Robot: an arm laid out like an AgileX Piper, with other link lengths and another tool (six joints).
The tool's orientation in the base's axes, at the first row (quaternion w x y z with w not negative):
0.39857 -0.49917 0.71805 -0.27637
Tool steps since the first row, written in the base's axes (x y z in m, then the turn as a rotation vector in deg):
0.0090 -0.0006 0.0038 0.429 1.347 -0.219
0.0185 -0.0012 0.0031 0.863 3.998 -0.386
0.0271 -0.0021 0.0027 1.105 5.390 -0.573
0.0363 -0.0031 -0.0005 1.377 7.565 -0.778
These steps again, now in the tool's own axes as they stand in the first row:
-0.0022 -0.0077 0.0056 -1.276 0.431 0.481
-0.0032 -0.0121 0.0141 -3.791 1.273 0.941
-0.0038 -0.0163 0.0216 -5.085 1.787 1.246
-0.0036 -0.0187 0.0311 -7.112 2.574 1.588

